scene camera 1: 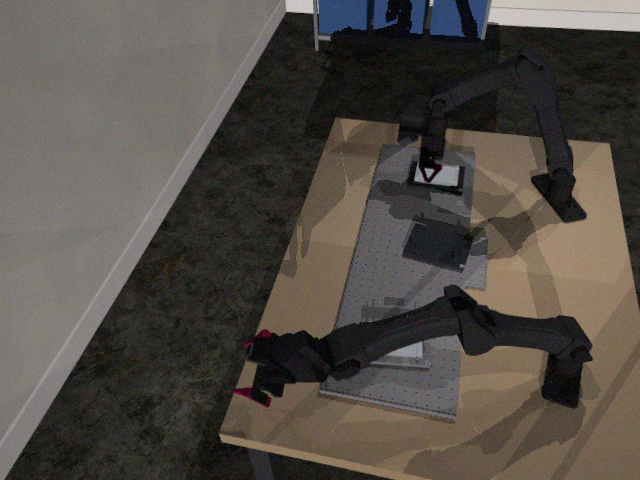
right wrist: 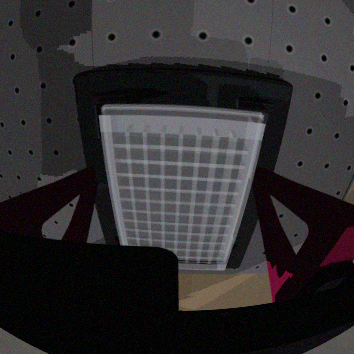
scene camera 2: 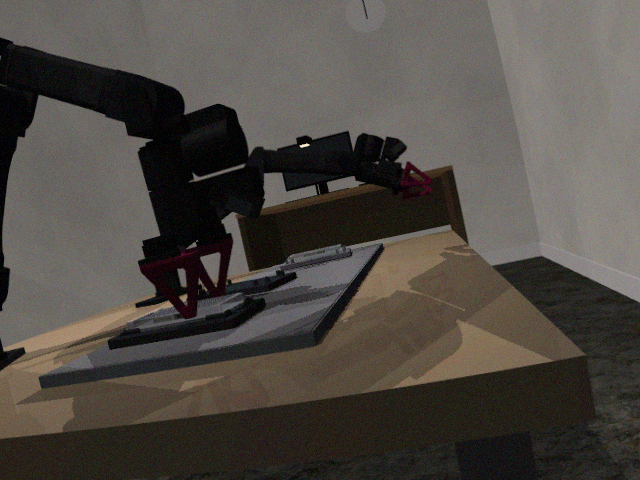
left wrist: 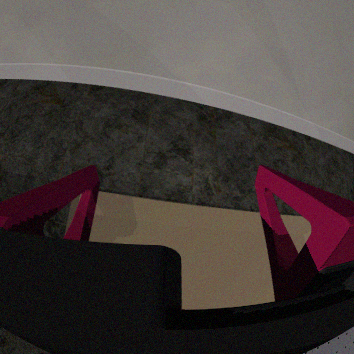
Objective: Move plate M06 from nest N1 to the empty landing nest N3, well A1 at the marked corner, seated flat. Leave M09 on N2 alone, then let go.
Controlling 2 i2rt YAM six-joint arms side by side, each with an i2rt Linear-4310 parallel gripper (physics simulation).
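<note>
A clear gridded plate [scene camera 1: 448,176] [scene camera 2: 219,308] [right wrist: 180,200] sits in a black nest [scene camera 1: 435,188] [scene camera 2: 155,335] [right wrist: 180,85] at the far end in scene camera 1. My right gripper [scene camera 1: 430,173] [scene camera 2: 205,304] [right wrist: 174,175] is open, its fingers astride the plate's long sides. Any finger contact cannot be told. An empty dark nest [scene camera 1: 436,242] [scene camera 2: 263,283] lies mid-board. Another plate [scene camera 1: 412,350] [scene camera 2: 317,254] lies nearer in scene camera 1, partly hidden under the left arm. My left gripper [scene camera 1: 240,367] [scene camera 2: 429,186] [left wrist: 176,173] is open and empty near the table edge. Plate and nest labels are unreadable.
A grey perforated board [scene camera 1: 434,397] [scene camera 2: 343,294] [right wrist: 225,17] carries the nests on a wooden table [scene camera 1: 310,413] [scene camera 2: 491,341]. The left arm [scene camera 1: 403,330] reaches across the board above the nearer plate. A monitor [scene camera 2: 317,162] stands on a wooden cabinet [scene camera 2: 351,214] behind.
</note>
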